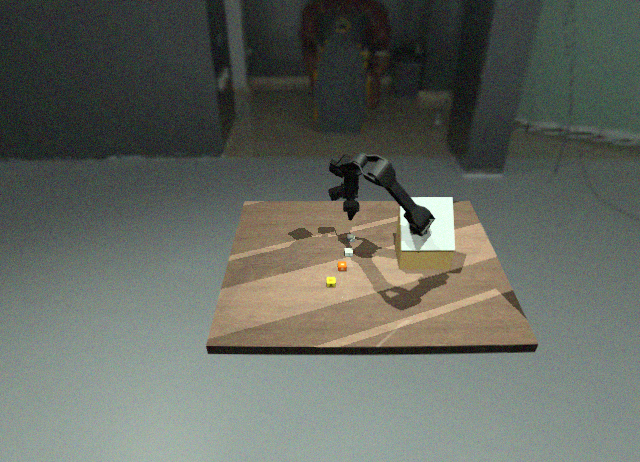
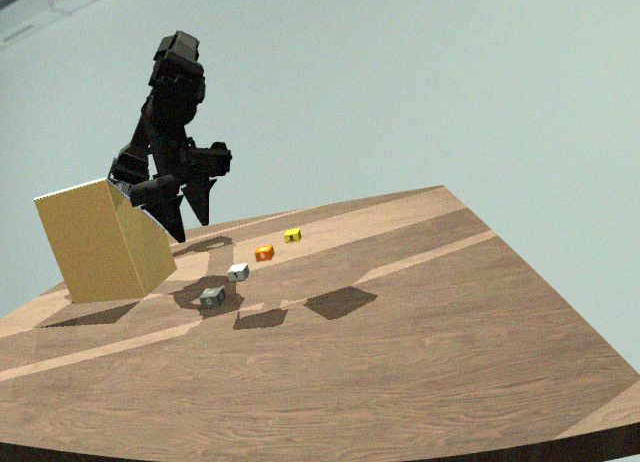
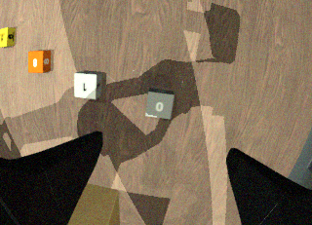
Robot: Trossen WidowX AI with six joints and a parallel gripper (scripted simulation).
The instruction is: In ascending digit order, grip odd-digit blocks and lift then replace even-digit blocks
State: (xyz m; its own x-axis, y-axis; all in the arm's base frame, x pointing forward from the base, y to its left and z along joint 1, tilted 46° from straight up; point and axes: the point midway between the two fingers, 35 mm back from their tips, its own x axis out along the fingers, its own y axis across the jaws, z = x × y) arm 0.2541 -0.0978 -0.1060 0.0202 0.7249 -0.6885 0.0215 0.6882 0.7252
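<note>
The grey block is 12 cm below my gripper tip, 1 cm to the left of it and 1 cm behind it. The rest, counted from my gripper tip: yellow block (29 cm to the left, 12 cm below, 8 cm ahead); then white block (12 cm below, 10 cm to the left, 1 cm ahead); then orange block (19 cm to the left, 12 cm below, 4 cm ahead).
</note>
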